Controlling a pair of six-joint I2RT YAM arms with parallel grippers.
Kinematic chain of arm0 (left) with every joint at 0, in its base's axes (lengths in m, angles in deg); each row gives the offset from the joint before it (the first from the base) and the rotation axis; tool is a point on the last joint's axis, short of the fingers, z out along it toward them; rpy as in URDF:
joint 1: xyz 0 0 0.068 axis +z
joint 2: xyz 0.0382 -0.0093 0.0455 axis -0.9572 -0.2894 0
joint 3: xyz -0.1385 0.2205 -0.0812 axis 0.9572 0.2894 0
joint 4: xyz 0.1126 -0.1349 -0.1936 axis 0.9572 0.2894 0
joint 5: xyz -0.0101 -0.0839 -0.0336 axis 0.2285 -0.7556 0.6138
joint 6: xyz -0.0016 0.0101 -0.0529 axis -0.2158 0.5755 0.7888
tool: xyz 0 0 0 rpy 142.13 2.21 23.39
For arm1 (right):
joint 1: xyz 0 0 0.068 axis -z
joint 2: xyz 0.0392 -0.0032 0.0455 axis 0.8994 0.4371 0
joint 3: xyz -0.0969 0.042 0.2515 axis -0.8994 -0.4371 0
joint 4: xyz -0.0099 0.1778 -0.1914 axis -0.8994 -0.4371 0
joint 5: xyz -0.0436 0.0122 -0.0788 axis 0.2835 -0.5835 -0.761
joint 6: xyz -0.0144 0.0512 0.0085 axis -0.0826 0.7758 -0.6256
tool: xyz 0 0 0 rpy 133.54 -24.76 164.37
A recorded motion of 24 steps. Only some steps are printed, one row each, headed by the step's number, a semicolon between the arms.
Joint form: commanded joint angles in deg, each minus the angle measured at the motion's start. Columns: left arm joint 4, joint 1, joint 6, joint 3, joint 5, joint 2; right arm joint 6, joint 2, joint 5, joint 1, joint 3, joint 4.
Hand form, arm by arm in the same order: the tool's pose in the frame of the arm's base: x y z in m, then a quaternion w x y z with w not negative. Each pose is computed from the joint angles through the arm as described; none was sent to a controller.
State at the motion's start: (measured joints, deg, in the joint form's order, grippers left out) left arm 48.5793 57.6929 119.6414 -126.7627 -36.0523 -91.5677; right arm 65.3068 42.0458 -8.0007 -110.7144 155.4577 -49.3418
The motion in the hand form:
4: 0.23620 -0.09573 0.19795 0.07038 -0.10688 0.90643 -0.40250; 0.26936 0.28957 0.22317 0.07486 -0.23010 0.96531 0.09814
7: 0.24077 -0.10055 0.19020 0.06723 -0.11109 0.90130 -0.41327; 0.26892 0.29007 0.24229 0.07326 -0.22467 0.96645 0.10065
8: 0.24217 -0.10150 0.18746 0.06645 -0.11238 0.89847 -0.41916; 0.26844 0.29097 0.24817 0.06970 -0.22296 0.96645 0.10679
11: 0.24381 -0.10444 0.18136 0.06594 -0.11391 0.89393 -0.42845; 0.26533 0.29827 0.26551 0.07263 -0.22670 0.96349 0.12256
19: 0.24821 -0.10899 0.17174 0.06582 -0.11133 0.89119 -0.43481; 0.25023 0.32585 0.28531 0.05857 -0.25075 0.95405 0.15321
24: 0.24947 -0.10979 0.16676 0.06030 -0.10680 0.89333 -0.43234; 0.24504 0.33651 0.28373 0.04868 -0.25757 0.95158 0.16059
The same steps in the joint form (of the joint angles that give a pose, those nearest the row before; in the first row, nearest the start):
4: -12.56 -1.58 5.67 1.24 -4.59 -3.94; -0.11 -2.24 -2.69 -0.02 8.51 -11.87
7: -16.59 -2.22 7.66 2.04 -5.34 -5.83; 0.63 -2.58 -2.44 -0.09 12.40 -16.05
8: -18.19 -2.27 8.34 2.46 -5.88 -6.40; 0.99 -2.57 -1.67 -0.16 13.73 -17.29
11: -21.61 -2.71 9.77 3.52 -6.50 -7.45; 1.65 -2.33 -0.55 -1.11 17.84 -19.75
19: -25.73 -3.30 10.60 4.27 -6.85 -9.83; 3.08 0.48 2.57 -4.99 26.14 -24.04
24: -25.87 -3.35 9.71 4.23 -7.11 -11.06; 3.76 1.91 3.66 -6.37 27.86 -24.49

